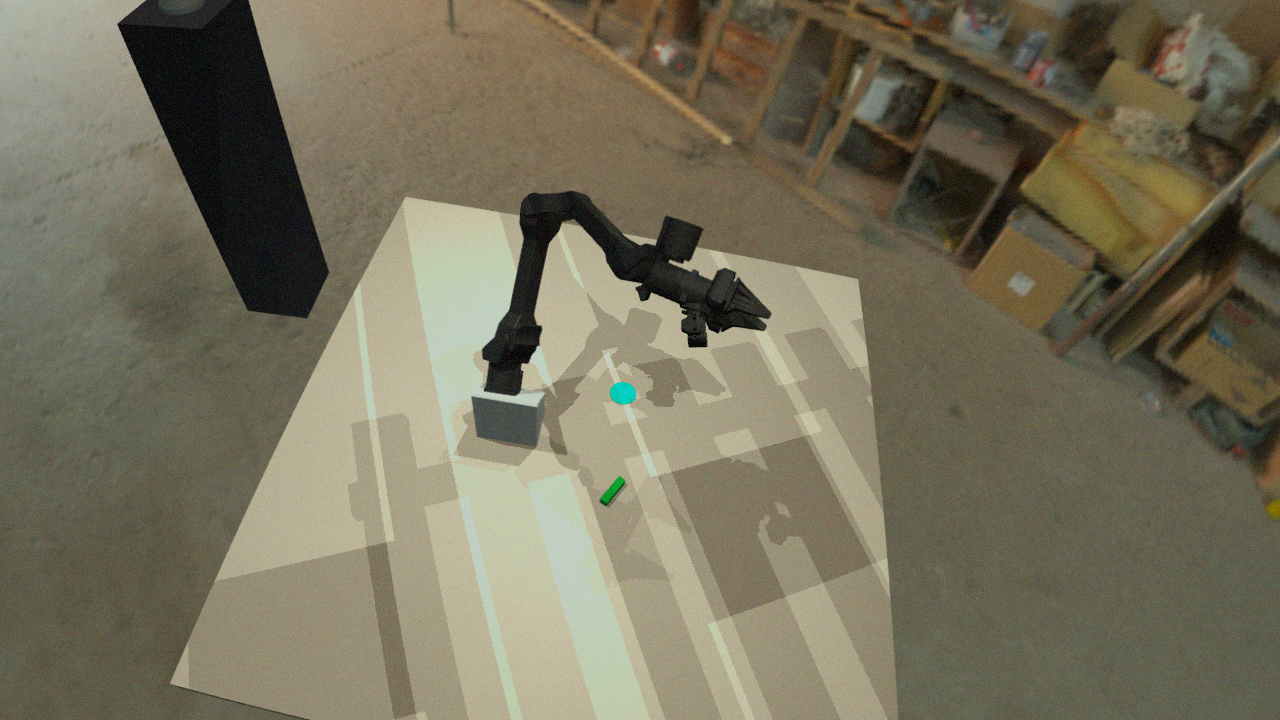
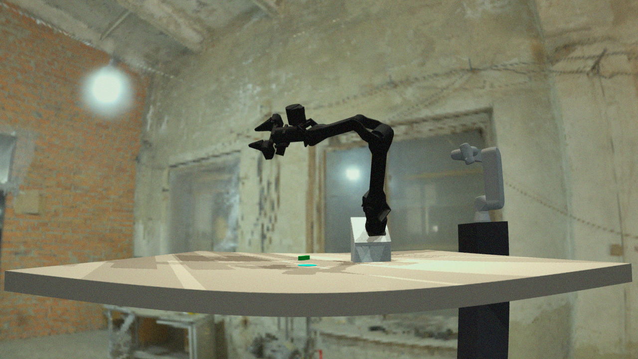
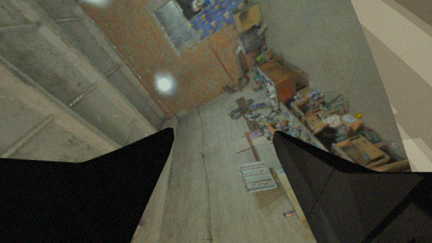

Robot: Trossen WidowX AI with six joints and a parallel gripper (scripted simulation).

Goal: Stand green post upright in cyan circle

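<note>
Now: the green post 440 mm below my gripper tip, 200 mm behind it and 110 mm to the right of it. Also, from my gripper tip: cyan circle 450 mm below, 200 mm behind, 140 mm to the left.
</note>
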